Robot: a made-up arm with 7 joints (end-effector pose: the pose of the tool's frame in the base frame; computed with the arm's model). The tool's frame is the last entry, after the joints.
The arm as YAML. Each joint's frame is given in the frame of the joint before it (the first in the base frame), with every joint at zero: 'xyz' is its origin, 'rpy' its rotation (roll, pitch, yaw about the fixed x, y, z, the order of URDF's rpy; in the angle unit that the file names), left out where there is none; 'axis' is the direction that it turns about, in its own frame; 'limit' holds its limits. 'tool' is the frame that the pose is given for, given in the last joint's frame.
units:
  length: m
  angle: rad
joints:
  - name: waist
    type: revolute
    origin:
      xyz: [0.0, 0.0, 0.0]
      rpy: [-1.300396, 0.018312, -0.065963]
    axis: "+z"
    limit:
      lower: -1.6
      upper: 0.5
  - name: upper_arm
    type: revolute
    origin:
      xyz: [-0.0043, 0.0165, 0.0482]
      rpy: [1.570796, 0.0, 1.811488]
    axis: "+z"
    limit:
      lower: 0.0
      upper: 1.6
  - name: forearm
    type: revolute
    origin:
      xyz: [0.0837, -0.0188, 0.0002]
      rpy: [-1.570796, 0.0, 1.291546]
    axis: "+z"
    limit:
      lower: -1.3
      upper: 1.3
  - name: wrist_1
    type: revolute
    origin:
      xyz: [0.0, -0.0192, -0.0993]
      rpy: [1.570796, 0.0, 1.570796]
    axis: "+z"
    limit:
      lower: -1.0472
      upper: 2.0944
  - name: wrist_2
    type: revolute
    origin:
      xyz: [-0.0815, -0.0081, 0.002]
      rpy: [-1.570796, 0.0, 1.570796]
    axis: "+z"
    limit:
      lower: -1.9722
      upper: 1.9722
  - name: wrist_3
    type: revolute
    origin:
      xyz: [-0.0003, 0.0, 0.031]
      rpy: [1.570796, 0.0, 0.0]
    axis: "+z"
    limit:
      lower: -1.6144
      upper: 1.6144
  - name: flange
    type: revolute
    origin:
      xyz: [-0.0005, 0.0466, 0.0]
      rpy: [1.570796, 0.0, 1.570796]
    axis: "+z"
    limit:
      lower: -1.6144
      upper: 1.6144
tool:
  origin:
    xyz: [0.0, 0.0, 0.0]
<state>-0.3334 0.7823 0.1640 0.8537 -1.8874 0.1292 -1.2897</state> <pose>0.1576 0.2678 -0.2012 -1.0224 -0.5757 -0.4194</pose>
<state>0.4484 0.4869 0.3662 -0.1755 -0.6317 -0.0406 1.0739</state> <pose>0.0334 0.2057 -0.1820 0.1711 0.2629 1.4248</pose>
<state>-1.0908 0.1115 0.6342 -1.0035 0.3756 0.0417 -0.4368</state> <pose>0.1307 0.0970 0.0385 0.5825 -1.5117 0.4423</pose>
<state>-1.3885 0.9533 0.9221 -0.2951 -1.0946 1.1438 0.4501</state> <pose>0.1450 0.2007 0.1334 -0.3984 -0.7677 0.1669</pose>
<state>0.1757 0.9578 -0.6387 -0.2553 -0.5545 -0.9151 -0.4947</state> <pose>0.0627 0.1219 -0.1724 -0.0770 -0.2501 -1.1349</pose>
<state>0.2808 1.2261 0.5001 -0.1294 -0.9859 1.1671 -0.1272</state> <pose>0.0992 0.2659 -0.0890 0.1370 1.1855 0.1675</pose>
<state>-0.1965 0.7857 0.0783 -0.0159 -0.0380 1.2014 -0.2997</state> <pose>0.1505 0.2200 -0.1678 0.4714 1.2095 0.1816</pose>
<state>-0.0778 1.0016 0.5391 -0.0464 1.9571 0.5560 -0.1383</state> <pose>0.1366 0.2584 -0.0262 2.6607 0.5345 1.2566</pose>
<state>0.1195 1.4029 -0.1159 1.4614 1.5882 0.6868 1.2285</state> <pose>0.0082 0.3859 -0.0311 -2.5491 -0.1502 0.4663</pose>
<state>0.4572 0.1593 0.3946 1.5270 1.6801 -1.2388 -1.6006</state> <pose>-0.1890 0.0667 -0.2578 -0.9876 0.8364 -2.6466</pose>
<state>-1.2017 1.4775 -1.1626 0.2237 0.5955 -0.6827 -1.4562</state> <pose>0.2352 0.1832 -0.0431 -2.1765 -1.3436 1.8219</pose>
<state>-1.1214 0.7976 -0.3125 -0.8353 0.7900 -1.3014 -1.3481</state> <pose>0.1323 0.0361 -0.0031 -2.3450 1.0555 0.4997</pose>
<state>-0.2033 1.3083 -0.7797 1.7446 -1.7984 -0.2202 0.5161</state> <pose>0.0126 0.3843 -0.0691 0.6754 0.3195 1.9680</pose>
